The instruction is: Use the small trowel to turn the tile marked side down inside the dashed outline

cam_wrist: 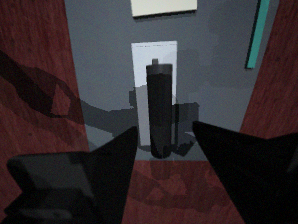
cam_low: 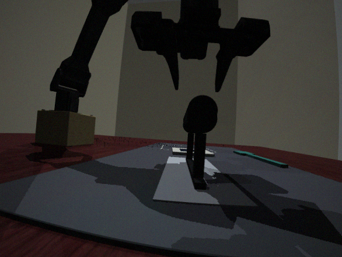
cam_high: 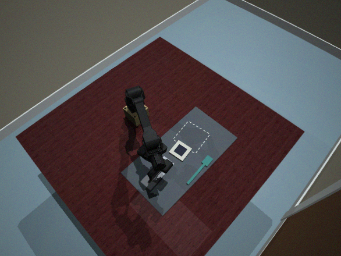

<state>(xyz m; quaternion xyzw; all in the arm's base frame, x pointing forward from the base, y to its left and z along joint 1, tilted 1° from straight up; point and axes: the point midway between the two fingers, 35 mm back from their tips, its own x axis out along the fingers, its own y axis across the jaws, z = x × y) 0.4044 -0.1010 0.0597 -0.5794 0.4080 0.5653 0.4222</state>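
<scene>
Now: gripper tip 10 mm past the trowel, 20 mm to the right of it and 70 mm above it. The rest, counted from my gripper tip: grey mat 10 mm behind, 170 mm to the left, 130 mm below; tile 40 mm behind, 190 mm to the left, 110 mm below; teal flat tool 120 mm ahead, 220 mm to the left, 110 mm below.
</scene>
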